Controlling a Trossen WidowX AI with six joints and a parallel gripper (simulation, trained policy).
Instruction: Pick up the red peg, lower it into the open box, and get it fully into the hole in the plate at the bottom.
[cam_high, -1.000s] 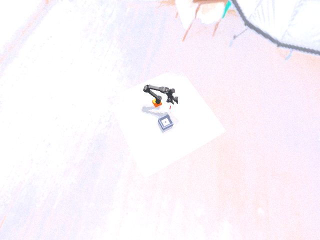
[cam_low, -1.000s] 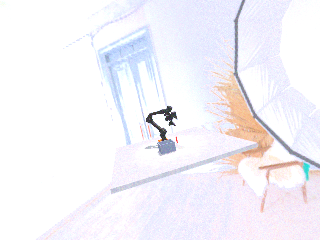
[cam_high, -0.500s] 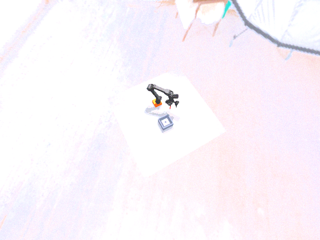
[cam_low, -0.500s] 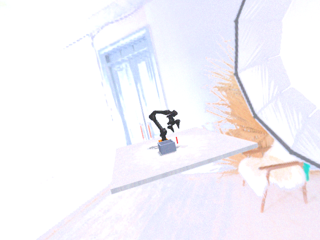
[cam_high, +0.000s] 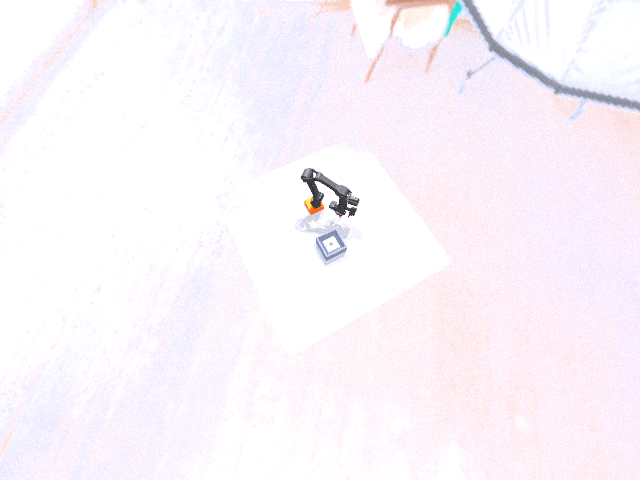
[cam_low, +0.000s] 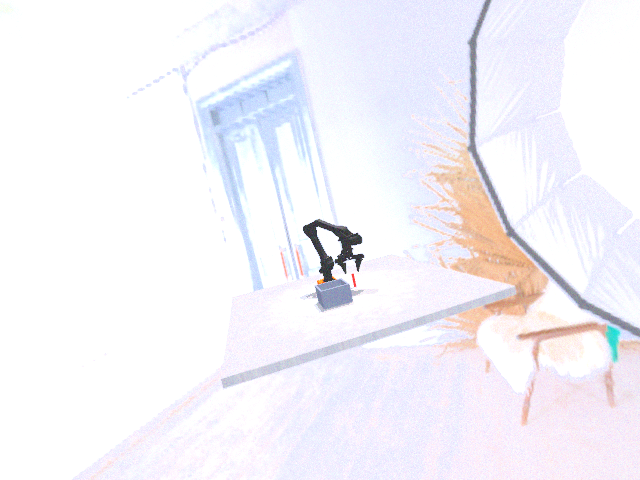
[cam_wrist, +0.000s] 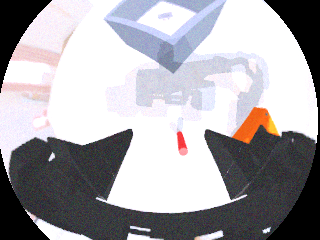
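The red peg is 60 mm below my gripper tip, 40 mm behind it and 20 mm to the left of it. Round my gripper tip: grey box: 180 mm to the right, 120 mm ahead, 70 mm below; pale plate: 180 mm to the right, 120 mm ahead, 50 mm below.
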